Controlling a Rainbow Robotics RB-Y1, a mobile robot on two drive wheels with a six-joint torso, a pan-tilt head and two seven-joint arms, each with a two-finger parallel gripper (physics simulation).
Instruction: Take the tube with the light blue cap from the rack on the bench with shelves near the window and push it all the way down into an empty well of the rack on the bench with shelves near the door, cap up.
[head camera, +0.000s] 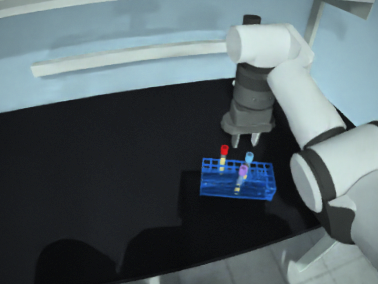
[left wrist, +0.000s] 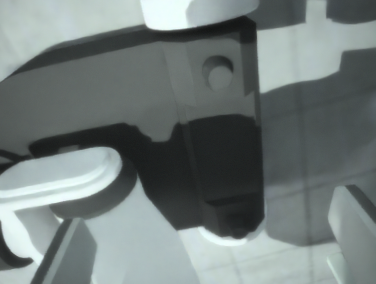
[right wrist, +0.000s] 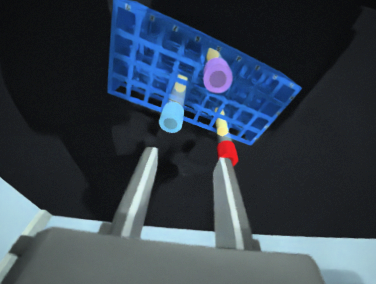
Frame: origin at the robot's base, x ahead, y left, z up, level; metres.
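Where they show: left gripper, fingertip midpoint: (left wrist: 208, 218); right gripper, fingertip midpoint: (head camera: 243, 144) (right wrist: 187, 161).
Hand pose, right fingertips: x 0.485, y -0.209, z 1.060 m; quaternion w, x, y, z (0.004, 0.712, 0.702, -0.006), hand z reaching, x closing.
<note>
Each offset is from my right fingertips to the top centre of the thing. Level surfaces: height alone.
The tube with the light blue cap {dz -0.026, dx -0.014, dy -0.018 m} (head camera: 249, 157) (right wrist: 171, 118) stands cap up in the blue rack (head camera: 201, 186) (right wrist: 113, 47) on the black bench. A red-capped tube {dz -0.026, dx +0.021, dy +0.040 m} (head camera: 224, 150) (right wrist: 228, 152) and a purple-capped tube {dz -0.026, dx -0.052, dy +0.012 m} (head camera: 243, 171) (right wrist: 218, 76) stand in the same rack. My right gripper (head camera: 245, 142) (right wrist: 187, 161) is open and empty, behind the rack in the head view. In the right wrist view the light blue cap lies beyond the gap between its fingertips, and the red cap is close to the right-hand fingertip. My left gripper (left wrist: 208, 218) is open and empty, away from the bench.
The black bench {dz -0.145 m} (head camera: 100, 175) (right wrist: 300, 190) carries the rack. A pale rail (head camera: 135, 56) runs along the blue wall behind it. Tiled floor {dz -1.059 m} (head camera: 255, 265) shows past the bench's front edge. The robot's base and the floor (left wrist: 290, 215) show in the left wrist view.
</note>
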